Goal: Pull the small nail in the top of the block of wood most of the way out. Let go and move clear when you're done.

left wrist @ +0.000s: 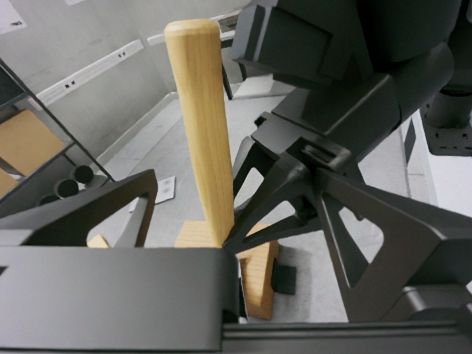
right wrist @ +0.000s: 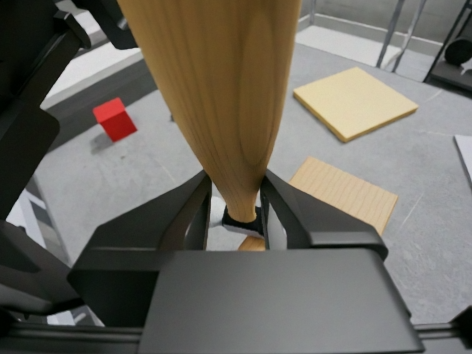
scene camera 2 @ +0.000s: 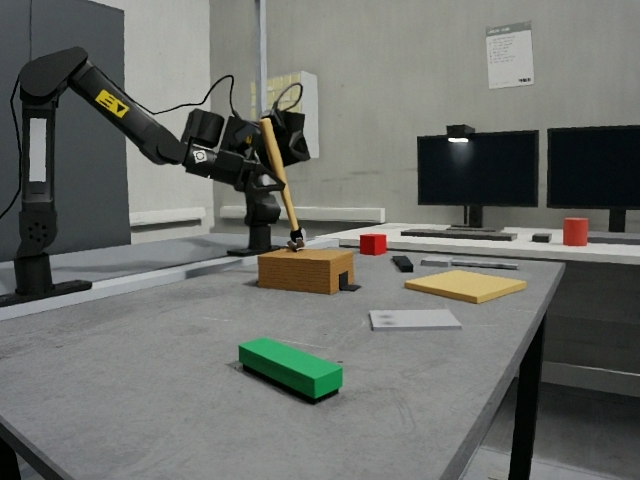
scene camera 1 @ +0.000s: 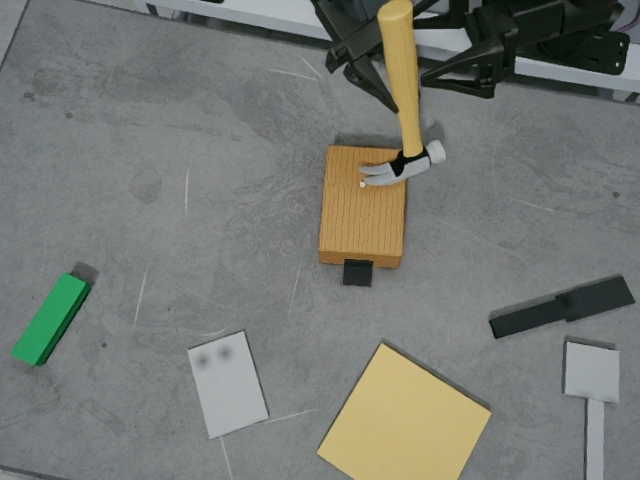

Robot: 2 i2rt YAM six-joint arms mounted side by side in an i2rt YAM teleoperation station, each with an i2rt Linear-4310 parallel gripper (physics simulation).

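Frame: origin at the left arm's base, x left, y ahead, z down, level; metres.
Seen in the pictures: left gripper, between the fingertips: (left wrist: 235, 177) (right wrist: 163, 130) (scene camera 2: 269, 157) (scene camera 1: 409, 51); right gripper, between the fingertips: (left wrist: 220, 237) (right wrist: 235, 176) (scene camera 2: 283, 186) (scene camera 1: 408, 105); left arm's base, origin of its link: (scene camera 2: 259, 252) (scene camera 1: 556, 44); right arm's base, origin of its link: (left wrist: 443, 124) (scene camera 2: 36, 296).
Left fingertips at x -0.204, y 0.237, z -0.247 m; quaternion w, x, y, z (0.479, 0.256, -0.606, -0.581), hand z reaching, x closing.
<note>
Offsets run from my left fingertips to a thing's middle. "*": to the spot under its first point.
The wooden block @(dx -0.015, dy +0.106, dz +0.227 m) (scene camera 1: 361, 222) (scene camera 2: 294, 271) (left wrist: 257, 287) (right wrist: 350, 192) lies flat, with the small nail @(dx -0.022, dy +0.089, dz +0.200 m) (scene camera 1: 362, 184) in its top. The hammer @(dx -0.005, dy +0.037, dz +0.060 m) (scene camera 1: 407, 93) (scene camera 2: 280, 173) (left wrist: 200, 125) (right wrist: 220, 75) leans with its handle raised and its head at the block's top. Its claw points across the block; in scene camera 1 the nail shows beside the lower prong's tip, outside the gap. Contact cannot be told. My right gripper (right wrist: 235, 176) is shut on the lower handle. My left gripper is open, with the handle showing between its fingers in the left wrist view.
A black bracket @(* dx +0.001, dy +0.194, dz +0.256 m) (scene camera 1: 357, 272) is at the block's end. A green bar @(dx -0.382, dy +0.369, dz +0.245 m) (scene camera 1: 51, 317) (scene camera 2: 289, 364), white plate @(dx -0.129, dy +0.390, dz +0.256 m) (scene camera 1: 230, 387), yellow board @(dx +0.112, dy +0.386, dz +0.252 m) (scene camera 1: 405, 418) (scene camera 2: 465, 284), black paddle @(dx +0.281, dy +0.172, dz +0.251 m) (scene camera 1: 560, 307) and grey paddle @(dx +0.336, dy +0.323, dz +0.252 m) (scene camera 1: 591, 372) lie on the table. A red cube @(dx +0.408, dy +0.015, dz +0.232 m) (scene camera 2: 372, 243) (right wrist: 115, 119) stands behind.
</note>
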